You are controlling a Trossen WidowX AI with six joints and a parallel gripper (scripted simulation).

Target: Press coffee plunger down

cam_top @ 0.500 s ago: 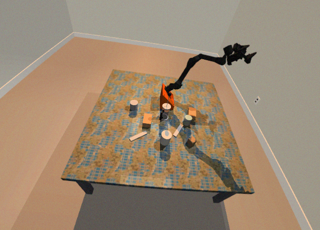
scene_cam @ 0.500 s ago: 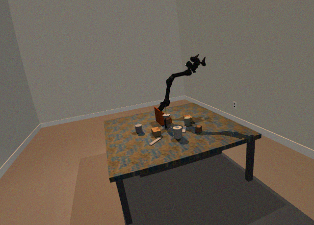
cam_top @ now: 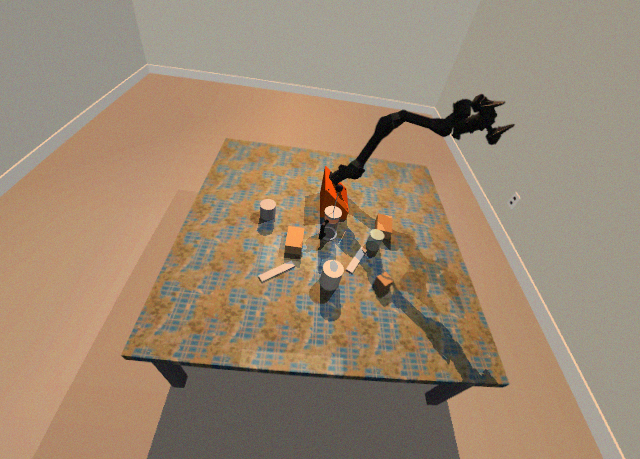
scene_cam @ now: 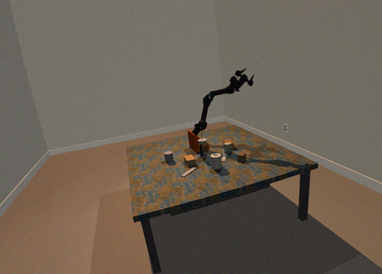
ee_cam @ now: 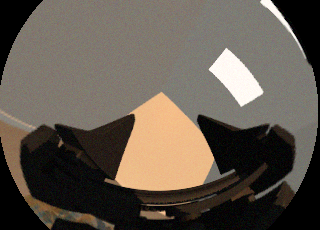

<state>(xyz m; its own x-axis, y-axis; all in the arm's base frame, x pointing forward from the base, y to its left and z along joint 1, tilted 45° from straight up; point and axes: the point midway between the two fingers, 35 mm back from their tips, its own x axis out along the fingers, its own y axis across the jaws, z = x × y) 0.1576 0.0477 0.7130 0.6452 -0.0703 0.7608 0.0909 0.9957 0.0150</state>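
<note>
My gripper tip is 14 cm short of the coffee press, 53 cm to the left of it and 51 cm above it.
</note>
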